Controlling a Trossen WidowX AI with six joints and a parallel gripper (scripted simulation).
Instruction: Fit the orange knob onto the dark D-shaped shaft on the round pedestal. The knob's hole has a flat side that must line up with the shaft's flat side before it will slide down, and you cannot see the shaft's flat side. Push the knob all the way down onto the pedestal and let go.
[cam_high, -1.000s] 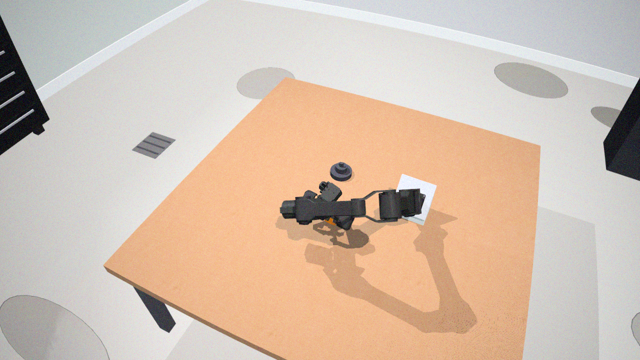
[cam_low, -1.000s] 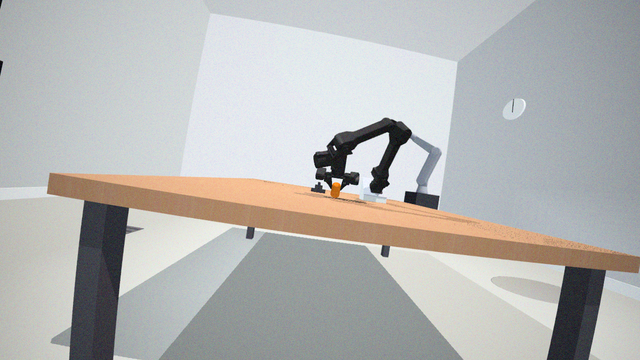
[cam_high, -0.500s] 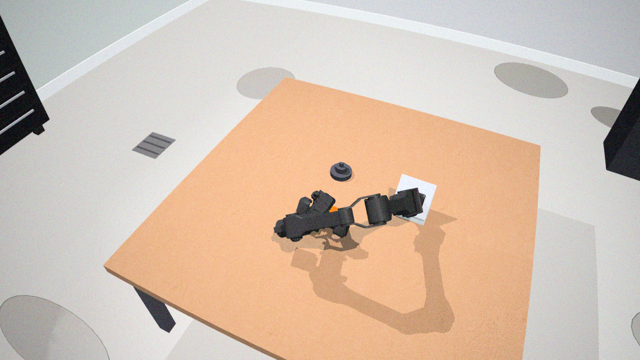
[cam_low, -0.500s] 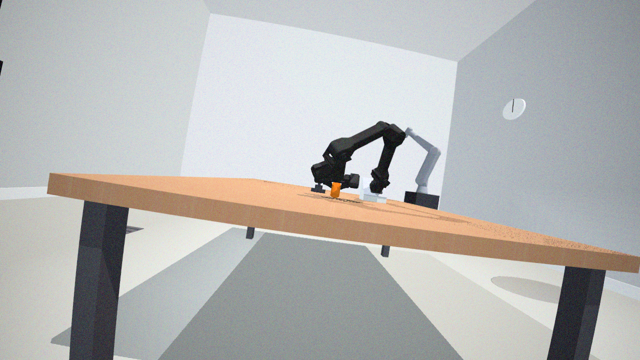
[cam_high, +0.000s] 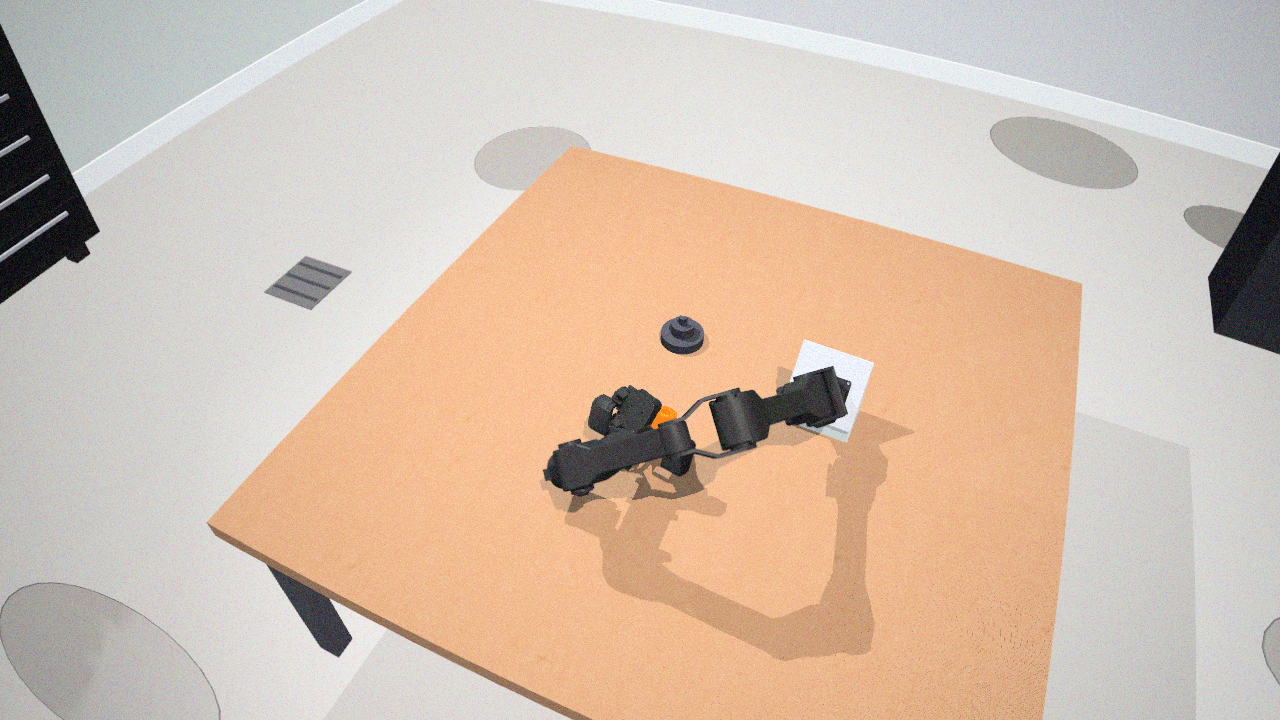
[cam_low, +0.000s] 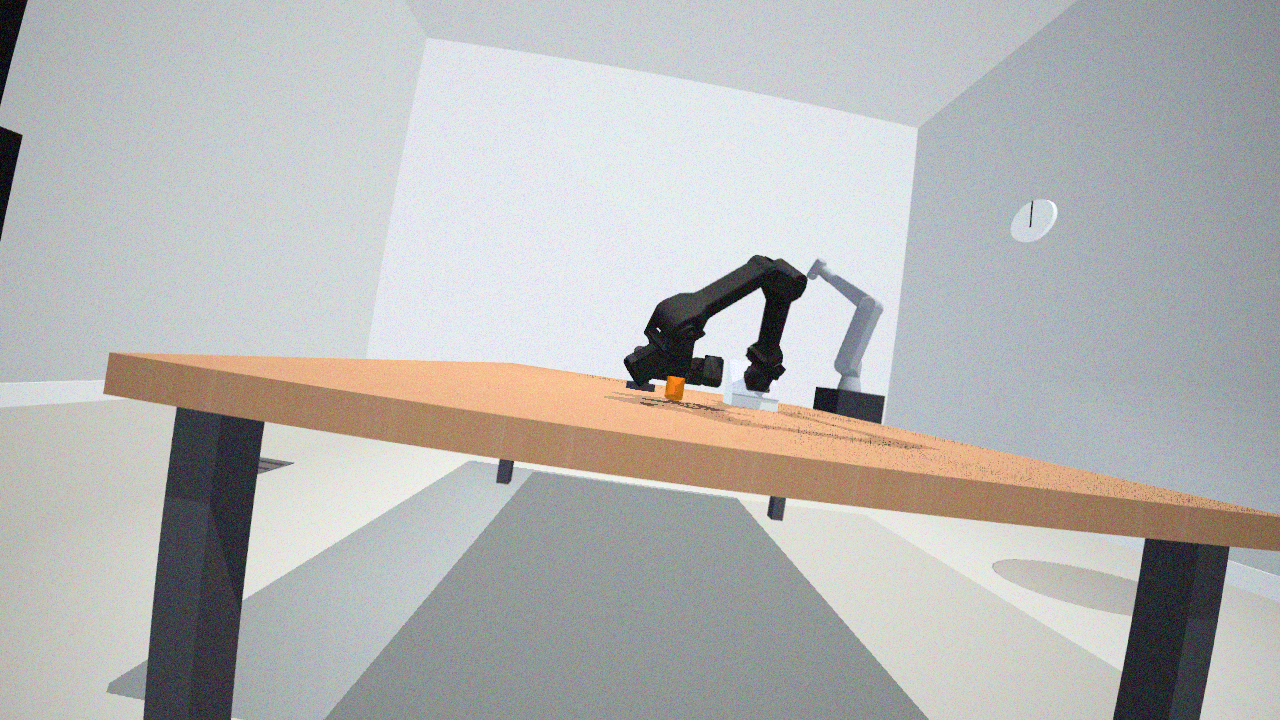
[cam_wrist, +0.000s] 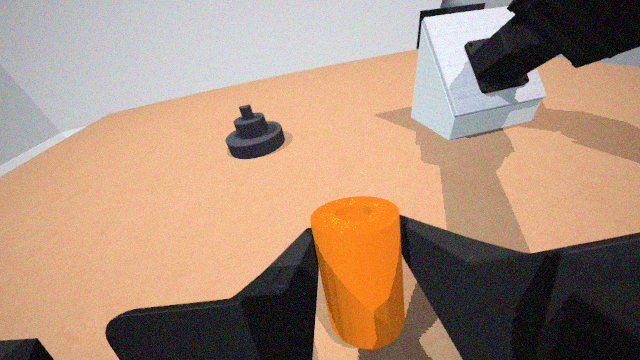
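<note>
The orange knob is 1 cm to the left of my gripper tip and 1 cm below it. The rest, counted from my gripper tip: pedestal: 7 cm ahead, 23 cm to the right, 2 cm below.
</note>
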